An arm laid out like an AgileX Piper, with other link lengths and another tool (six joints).
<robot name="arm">
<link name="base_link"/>
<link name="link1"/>
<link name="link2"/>
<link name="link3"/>
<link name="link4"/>
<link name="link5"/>
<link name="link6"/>
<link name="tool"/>
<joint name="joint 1" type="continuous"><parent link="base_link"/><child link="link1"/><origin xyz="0.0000 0.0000 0.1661" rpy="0.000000 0.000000 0.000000"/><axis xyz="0 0 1"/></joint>
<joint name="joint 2" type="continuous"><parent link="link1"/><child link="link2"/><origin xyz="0.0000 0.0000 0.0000" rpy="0.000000 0.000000 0.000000"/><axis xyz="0 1 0"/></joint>
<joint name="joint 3" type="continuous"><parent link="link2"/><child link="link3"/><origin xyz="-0.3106 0.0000 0.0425" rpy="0.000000 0.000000 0.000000"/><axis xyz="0 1 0"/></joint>
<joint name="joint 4" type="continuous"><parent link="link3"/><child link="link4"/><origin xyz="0.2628 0.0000 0.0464" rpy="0.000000 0.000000 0.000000"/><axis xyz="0.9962 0 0.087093"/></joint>
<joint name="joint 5" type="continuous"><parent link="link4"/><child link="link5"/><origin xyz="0.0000 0.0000 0.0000" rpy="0.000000 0.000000 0.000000"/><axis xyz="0 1 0"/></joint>
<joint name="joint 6" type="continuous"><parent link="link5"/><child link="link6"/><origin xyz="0.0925 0.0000 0.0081" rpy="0.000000 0.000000 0.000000"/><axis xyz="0.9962 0 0.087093"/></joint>
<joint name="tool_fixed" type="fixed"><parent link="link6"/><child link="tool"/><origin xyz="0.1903 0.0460 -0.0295" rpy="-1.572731 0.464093 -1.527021"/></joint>
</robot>
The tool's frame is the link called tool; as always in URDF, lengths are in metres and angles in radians. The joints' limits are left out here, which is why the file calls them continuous.
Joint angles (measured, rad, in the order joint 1, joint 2, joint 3, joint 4, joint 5, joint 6), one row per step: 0.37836, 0.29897, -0.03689, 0.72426, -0.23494, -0.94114; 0.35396, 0.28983, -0.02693, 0.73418, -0.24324, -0.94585; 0.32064, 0.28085, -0.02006, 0.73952, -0.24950, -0.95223; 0.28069, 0.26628, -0.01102, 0.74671, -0.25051, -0.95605; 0.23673, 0.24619, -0.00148, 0.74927, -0.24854, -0.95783; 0.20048, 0.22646, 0.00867, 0.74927, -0.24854, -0.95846; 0.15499, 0.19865, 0.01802, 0.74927, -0.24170, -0.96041; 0.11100, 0.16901, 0.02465, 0.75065, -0.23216, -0.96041; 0.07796, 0.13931, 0.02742, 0.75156, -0.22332, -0.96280; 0.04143, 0.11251, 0.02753, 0.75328, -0.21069, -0.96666
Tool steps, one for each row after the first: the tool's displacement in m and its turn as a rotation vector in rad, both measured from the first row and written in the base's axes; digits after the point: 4 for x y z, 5 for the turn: 0.0017, -0.0081, -0.0016, 0.00553, -0.00283, -0.03160; 0.0040, -0.0182, -0.0019, 0.00579, -0.00890, -0.07003; 0.0053, -0.0291, -0.0031, 0.01049, -0.01329, -0.11194; 0.0059, -0.0405, -0.0036, 0.01388, -0.02159, -0.15501; 0.0059, -0.0501, -0.0042, 0.01566, -0.03111, -0.19123; 0.0051, -0.0608, -0.0037, 0.01736, -0.04446, -0.23210; 0.0038, -0.0703, -0.0018, 0.02257, -0.05987, -0.26976; 0.0023, -0.0772, 0.0022, 0.02548, -0.08006, -0.29687; 0.0007, -0.0842, 0.0060, 0.02638, -0.09740, -0.32503
